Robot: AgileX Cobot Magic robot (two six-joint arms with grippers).
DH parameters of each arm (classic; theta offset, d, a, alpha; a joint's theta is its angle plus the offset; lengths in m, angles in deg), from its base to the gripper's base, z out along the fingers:
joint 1: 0 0.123 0 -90
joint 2: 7.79 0 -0.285 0
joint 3: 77.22 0 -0.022 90
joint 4: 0 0.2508 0 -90
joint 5: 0 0 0.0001 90
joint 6: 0 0.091 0 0
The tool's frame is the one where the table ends.
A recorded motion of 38 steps. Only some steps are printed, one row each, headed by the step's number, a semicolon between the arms.
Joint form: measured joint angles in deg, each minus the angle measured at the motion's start. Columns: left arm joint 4, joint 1, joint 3, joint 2, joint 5, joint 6; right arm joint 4, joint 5, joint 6, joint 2, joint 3, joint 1.
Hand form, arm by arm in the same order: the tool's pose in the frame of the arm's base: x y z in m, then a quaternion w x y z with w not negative. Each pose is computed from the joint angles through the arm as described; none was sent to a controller.
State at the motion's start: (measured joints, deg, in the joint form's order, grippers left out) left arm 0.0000 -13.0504 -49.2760 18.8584 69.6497 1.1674; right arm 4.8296 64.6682 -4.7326 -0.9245 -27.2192 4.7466
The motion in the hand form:
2: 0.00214 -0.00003 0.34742 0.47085 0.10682 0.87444 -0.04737; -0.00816 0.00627 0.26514 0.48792 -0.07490 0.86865 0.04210
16: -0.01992 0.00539 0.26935 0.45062 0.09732 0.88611 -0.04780; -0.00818 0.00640 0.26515 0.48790 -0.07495 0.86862 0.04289
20: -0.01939 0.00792 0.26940 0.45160 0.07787 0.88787 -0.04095; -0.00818 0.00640 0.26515 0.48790 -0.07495 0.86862 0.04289
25: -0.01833 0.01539 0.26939 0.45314 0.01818 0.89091 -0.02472; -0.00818 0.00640 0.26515 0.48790 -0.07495 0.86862 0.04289
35: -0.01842 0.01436 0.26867 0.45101 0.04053 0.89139 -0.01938; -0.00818 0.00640 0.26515 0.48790 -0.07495 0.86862 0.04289
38: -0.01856 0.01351 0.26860 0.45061 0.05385 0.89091 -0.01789; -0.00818 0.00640 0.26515 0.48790 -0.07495 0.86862 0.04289
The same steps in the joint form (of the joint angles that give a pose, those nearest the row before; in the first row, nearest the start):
2: 0.30 0.00 3.42 -4.15 0.00 -0.24; 0.00 0.00 0.00 0.00 0.00 0.00
16: 0.52 0.11 18.91 -19.87 2.82 -1.48; 0.09 0.00 0.00 0.00 0.00 0.00
20: 2.25 0.20 18.91 -19.87 2.82 -3.58; 0.09 0.00 0.00 0.00 0.00 0.00
25: 7.22 0.22 18.94 -19.87 3.14 -10.32; 0.09 0.00 0.00 0.00 0.00 0.00
35: 6.54 0.22 19.04 -19.87 3.28 -7.57; 0.09 0.00 0.00 0.00 0.00 0.00
38: 5.97 0.22 19.03 -19.87 3.28 -5.96; 0.09 0.00 0.00 0.00 0.00 0.00

